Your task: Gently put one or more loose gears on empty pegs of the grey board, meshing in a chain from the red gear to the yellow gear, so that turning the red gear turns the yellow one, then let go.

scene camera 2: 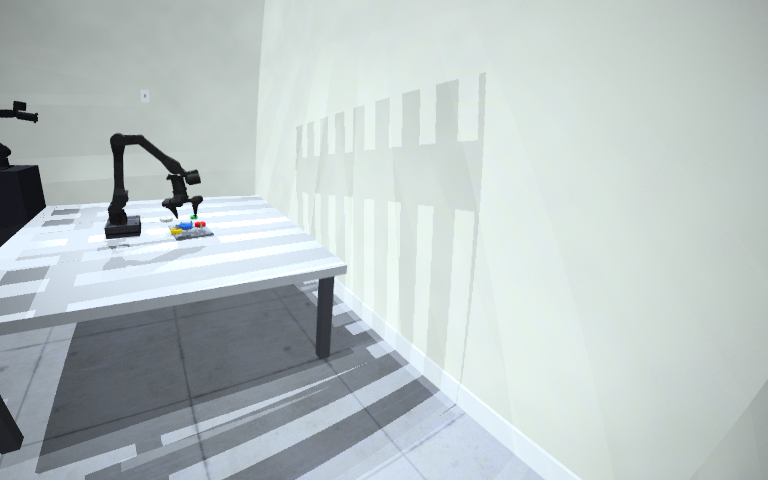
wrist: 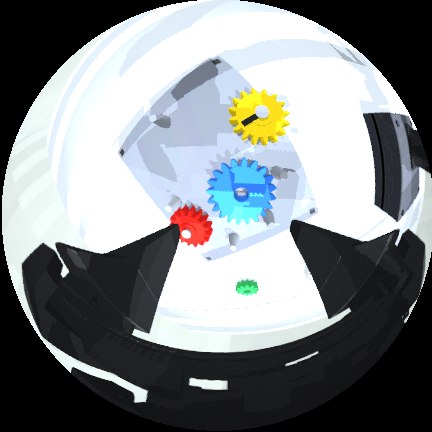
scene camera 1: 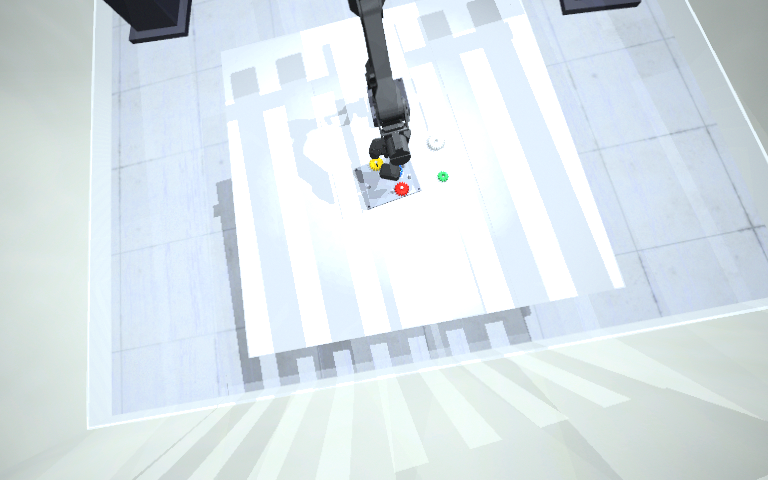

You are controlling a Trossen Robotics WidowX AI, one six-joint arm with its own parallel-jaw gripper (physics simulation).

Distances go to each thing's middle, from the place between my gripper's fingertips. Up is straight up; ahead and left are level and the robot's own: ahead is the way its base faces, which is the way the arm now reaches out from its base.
The blue gear (wrist: 258, 193) is 40 mm below my hand, 10 mm to the right of it and 10 mm behind it. Round my hand: yellow gear (wrist: 243, 113) 80 mm to the right, 40 mm below, 40 mm behind; then red gear (wrist: 193, 220) 60 mm ahead, 40 mm below, 10 mm to the left; then grey board (scene camera 1: 379, 193) 50 mm below, 40 mm to the right, 20 mm ahead.
